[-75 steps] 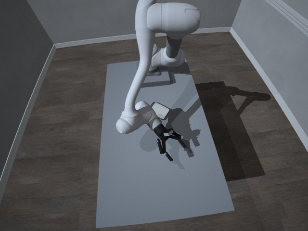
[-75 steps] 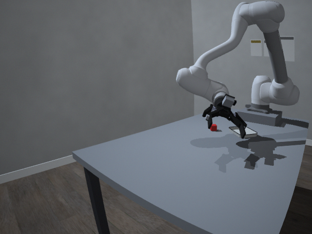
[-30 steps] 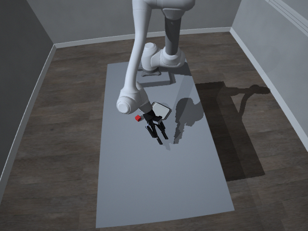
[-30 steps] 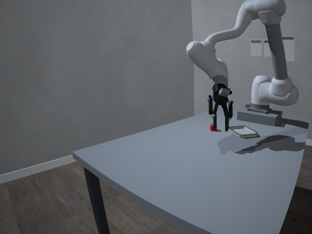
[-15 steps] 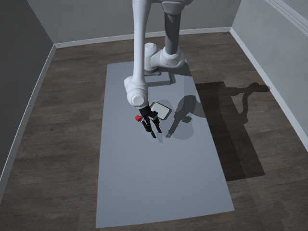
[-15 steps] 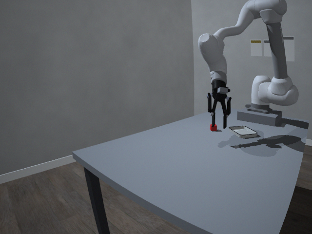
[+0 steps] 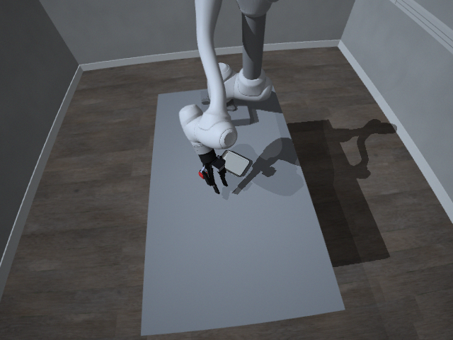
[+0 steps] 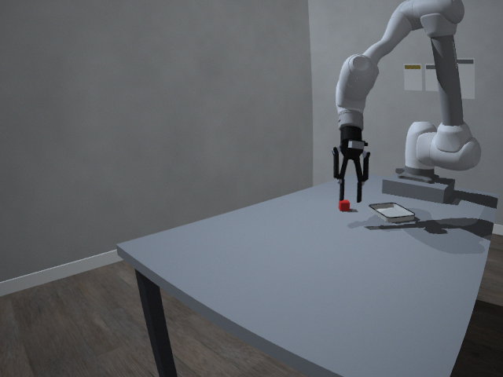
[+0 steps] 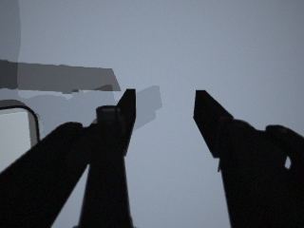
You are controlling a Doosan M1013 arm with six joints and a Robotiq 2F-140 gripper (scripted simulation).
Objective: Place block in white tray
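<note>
The red block lies 120 mm behind my hand, 90 mm to the right of it and 90 mm below it. The rest, counted from my hand: white tray (180 mm behind, 90 mm below, 80 mm to the left).
</note>
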